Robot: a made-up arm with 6 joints. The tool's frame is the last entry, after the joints. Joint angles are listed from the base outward.
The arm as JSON. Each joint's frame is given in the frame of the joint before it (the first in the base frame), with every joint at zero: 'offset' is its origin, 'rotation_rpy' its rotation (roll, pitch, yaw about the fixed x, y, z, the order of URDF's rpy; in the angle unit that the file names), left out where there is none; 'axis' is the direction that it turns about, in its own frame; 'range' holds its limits. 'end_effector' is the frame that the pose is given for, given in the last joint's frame.
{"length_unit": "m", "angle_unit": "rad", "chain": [
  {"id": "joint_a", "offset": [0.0, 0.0, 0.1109], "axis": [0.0, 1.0, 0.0], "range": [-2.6, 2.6]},
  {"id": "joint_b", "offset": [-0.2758, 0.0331, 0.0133], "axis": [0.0, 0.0, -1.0], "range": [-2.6, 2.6]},
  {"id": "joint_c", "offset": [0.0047, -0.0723, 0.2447], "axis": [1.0, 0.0, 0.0], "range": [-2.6, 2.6]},
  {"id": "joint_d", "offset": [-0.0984, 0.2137, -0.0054], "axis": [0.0, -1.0, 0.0], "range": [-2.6, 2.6]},
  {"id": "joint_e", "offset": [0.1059, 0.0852, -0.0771], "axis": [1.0, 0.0, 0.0], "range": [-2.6, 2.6]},
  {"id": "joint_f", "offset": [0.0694, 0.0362, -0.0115], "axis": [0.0, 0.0, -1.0], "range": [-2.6, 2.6]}
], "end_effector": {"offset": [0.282, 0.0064, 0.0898]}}
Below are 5 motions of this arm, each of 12 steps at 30 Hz.
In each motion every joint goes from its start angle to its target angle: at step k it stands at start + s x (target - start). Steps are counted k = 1, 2, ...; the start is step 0. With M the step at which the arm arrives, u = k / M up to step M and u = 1 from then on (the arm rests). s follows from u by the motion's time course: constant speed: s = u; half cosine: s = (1 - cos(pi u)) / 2; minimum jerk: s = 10 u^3 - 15 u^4 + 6 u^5.
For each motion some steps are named. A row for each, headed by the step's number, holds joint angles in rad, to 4 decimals.
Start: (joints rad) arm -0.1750 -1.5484 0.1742 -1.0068 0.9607 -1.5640
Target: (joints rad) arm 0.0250 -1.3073 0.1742 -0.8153 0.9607 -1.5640
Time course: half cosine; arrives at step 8
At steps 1, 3, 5, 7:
1: -0.1674 -1.5392 0.1742 -0.9995 0.9607 -1.5640
3: -0.1133 -1.4740 0.1742 -0.9477 0.9607 -1.5640
5: -0.0367 -1.3817 0.1742 -0.8744 0.9607 -1.5640
7: 0.0174 -1.3165 0.1742 -0.8226 0.9607 -1.5640

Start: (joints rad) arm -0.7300 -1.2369 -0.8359 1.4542 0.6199 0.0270
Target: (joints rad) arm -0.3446 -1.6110 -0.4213 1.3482 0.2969 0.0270
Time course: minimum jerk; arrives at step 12
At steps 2, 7, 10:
2: -0.7163 -1.2502 -0.8212 1.4504 0.6084 0.0270
7: -0.4782 -1.4813 -0.5650 1.3849 0.4089 0.0270
10: -0.3583 -1.5977 -0.4360 1.3520 0.3084 0.0270

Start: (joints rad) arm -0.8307 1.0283 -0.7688 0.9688 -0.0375 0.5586
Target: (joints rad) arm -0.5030 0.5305 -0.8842 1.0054 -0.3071 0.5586
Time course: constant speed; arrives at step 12
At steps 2, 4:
2: -0.7761 0.9453 -0.7880 0.9749 -0.0824 0.5586
4: -0.7215 0.8624 -0.8073 0.9810 -0.1274 0.5586

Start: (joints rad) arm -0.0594 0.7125 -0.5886 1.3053 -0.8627 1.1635
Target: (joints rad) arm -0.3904 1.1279 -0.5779 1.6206 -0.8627 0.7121
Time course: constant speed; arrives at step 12
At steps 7, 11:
7: -0.2525 0.9548 -0.5824 1.4892 -0.8627 0.9002
11: -0.3628 1.0933 -0.5788 1.5943 -0.8627 0.7497

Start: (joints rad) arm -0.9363 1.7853 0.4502 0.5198 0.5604 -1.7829
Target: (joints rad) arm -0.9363 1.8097 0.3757 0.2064 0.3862 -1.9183
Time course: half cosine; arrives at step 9
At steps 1, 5, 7, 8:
1: -0.9363 1.7860 0.4480 0.5103 0.5551 -1.7870
5: -0.9363 1.7996 0.4065 0.3359 0.4582 -1.8624
7: -0.9363 1.8068 0.3844 0.2431 0.4066 -1.9025
8: -0.9363 1.8090 0.3779 0.2159 0.3915 -1.9142

